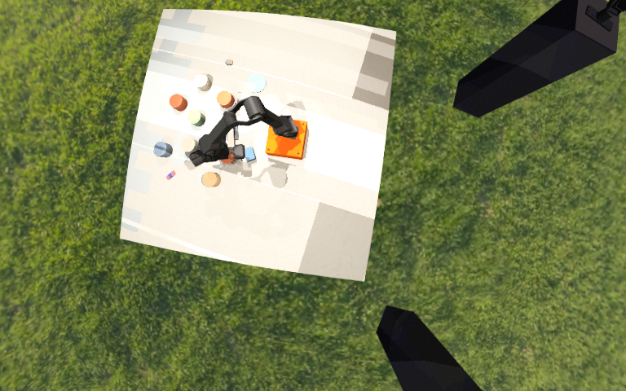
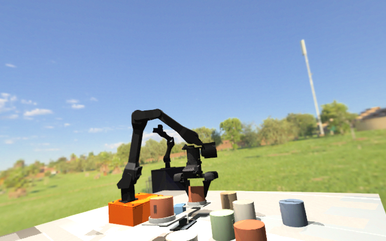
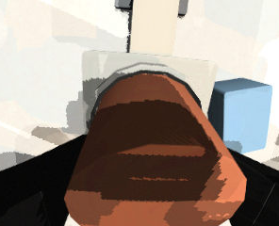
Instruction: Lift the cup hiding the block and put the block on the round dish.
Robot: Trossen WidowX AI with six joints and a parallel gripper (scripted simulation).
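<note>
My gripper tip is now 15 cm to the right of the tan cup, 5 cm short of it and 3 cm above it. Also, from my gripper tip: small balance 13 cm to the right, 5 cm ahead, 3 cm below; mint-green block 1 cm to the right, 1 cm below; green cup 26 cm ahead, 13 cm to the right, 3 cm below.
</note>
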